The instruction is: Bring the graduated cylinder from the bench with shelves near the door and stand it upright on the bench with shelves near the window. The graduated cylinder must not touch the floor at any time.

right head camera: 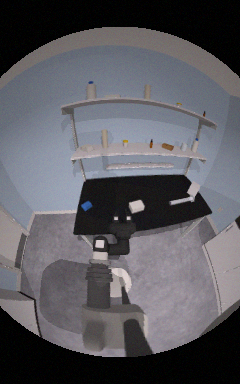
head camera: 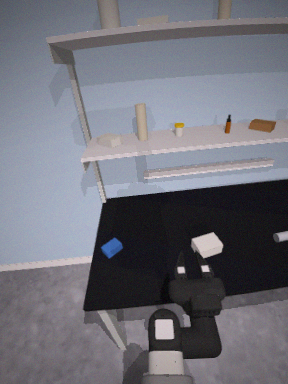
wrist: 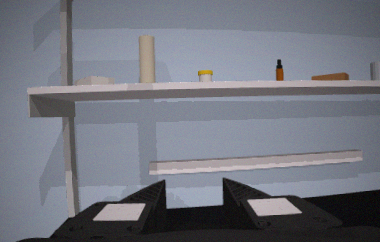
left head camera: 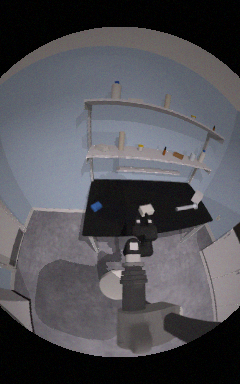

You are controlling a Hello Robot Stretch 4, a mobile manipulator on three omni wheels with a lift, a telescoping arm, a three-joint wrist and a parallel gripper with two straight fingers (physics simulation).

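Pixels of known places: gripper, fingertip midpoint: [right head camera: 121, 209] [head camera: 188, 252] [wrist: 194, 196] [left head camera: 141, 212]; robot's base, origin of the base link: [right head camera: 114, 281] [left head camera: 115, 283].
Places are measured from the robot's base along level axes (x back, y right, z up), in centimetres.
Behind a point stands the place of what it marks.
The graduated cylinder [head camera: 282, 236] @(x -70.6, y 61.6, z 77.7 cm) [left head camera: 186, 207] @(x -71.5, y 73.7, z 78.0 cm) [right head camera: 180, 201] @(x -71.1, y 72.6, z 77.4 cm) is a pale tube lying on its side on the black bench top [head camera: 145, 220] @(x -92.1, y -8.0, z 73.4 cm) [left head camera: 117, 195] @(x -89.1, y -4.6, z 73.5 cm) [right head camera: 110, 190] @(x -93.6, y -2.1, z 73.4 cm), towards the right end. It is cut off by the right edge in the head view and does not show in the wrist view. My gripper [head camera: 191, 260] @(x -44.6, y 8.6, z 104.6 cm) [left head camera: 144, 219] [right head camera: 122, 217] [wrist: 194, 196] @(x -44.6, y 8.6, z 104.6 cm) is open and empty. It appears over the front part of the bench, left of the cylinder and apart from it, with its fingers pointing towards the wall.
A white box [head camera: 207, 245] @(x -66.7, y 22.7, z 79.3 cm) [left head camera: 146, 209] @(x -67.1, y 22.6, z 79.3 cm) lies just beyond the fingertips. A blue block [head camera: 111, 247] @(x -69.3, y -24.5, z 77.5 cm) [right head camera: 86, 205] @(x -69.0, y -23.8, z 77.4 cm) lies at the left. A pale box [left head camera: 197, 197] @(x -83.9, y 97.2, z 83.0 cm) [right head camera: 193, 189] @(x -84.1, y 97.0, z 82.6 cm) stands by the cylinder's right end. A shelf [head camera: 175, 142] @(x -98.1, y 10.6, z 119.2 cm) [wrist: 200, 90] @(x -94.9, y 11.4, z 117.3 cm) with bottles and a beige cylinder [wrist: 147, 59] @(x -103.9, y -4.9, z 128.9 cm) overhangs the back.
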